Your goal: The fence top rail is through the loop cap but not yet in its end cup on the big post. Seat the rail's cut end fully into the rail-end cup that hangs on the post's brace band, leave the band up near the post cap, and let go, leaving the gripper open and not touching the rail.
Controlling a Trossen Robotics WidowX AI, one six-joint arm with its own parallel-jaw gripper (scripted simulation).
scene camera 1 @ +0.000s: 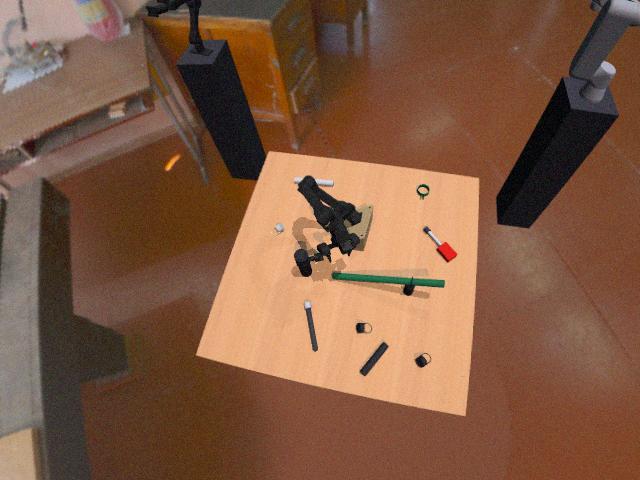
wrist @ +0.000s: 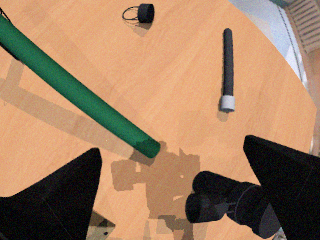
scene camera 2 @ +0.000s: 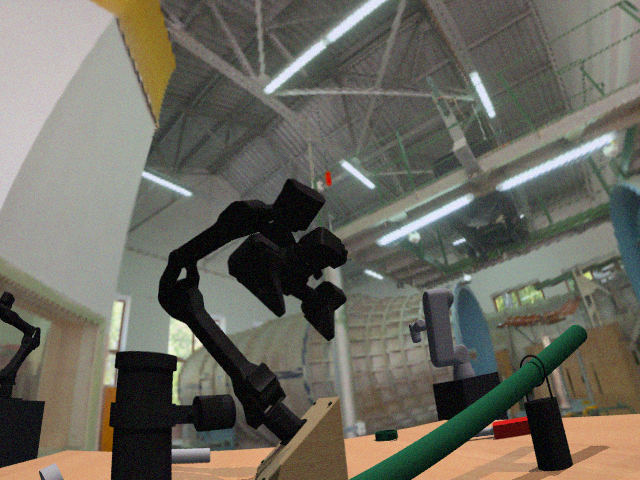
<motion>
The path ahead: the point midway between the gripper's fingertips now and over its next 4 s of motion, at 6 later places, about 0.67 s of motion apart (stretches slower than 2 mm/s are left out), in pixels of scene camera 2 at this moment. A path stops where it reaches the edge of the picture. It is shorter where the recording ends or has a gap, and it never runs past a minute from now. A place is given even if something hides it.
My gripper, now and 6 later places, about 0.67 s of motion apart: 308,328; 241,343; 216,368; 219,395; 225,420; 228,438; 230,439
</motion>
